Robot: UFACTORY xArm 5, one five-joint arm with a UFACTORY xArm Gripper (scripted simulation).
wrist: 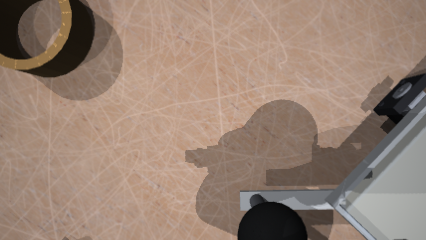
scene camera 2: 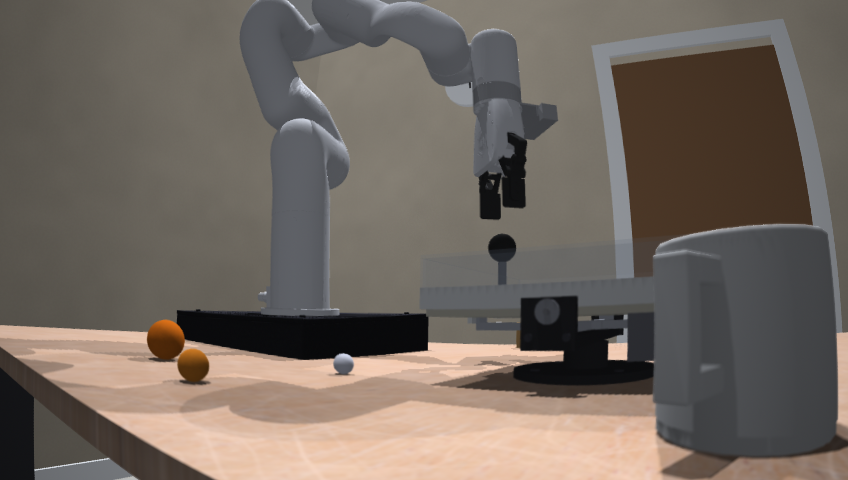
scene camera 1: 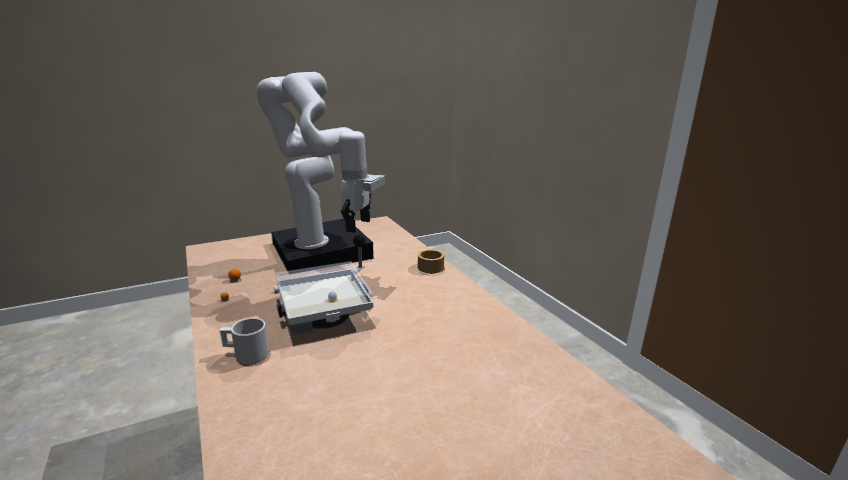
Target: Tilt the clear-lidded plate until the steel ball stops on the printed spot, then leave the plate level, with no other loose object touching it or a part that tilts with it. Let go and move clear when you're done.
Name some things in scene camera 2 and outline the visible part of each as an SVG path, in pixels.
The gripper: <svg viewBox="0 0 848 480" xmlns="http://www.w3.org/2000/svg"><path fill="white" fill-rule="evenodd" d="M489 98L481 100L473 106L473 112L477 116L474 133L473 173L476 177L479 177L480 218L499 220L501 218L501 198L498 190L501 177L503 206L509 208L524 208L526 206L525 179L522 178L526 176L524 166L527 161L525 156L527 140L524 139L521 116L522 106L519 102L506 98Z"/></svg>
A grey mug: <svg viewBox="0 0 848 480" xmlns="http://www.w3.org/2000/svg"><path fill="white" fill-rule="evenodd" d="M821 227L804 224L743 226L690 234L671 239L658 246L655 252L656 255L653 256L655 323L653 402L656 403L655 429L663 438L692 450L721 455L758 457L785 456L809 452L830 443L836 435L838 420L838 358L835 300L828 234Z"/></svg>
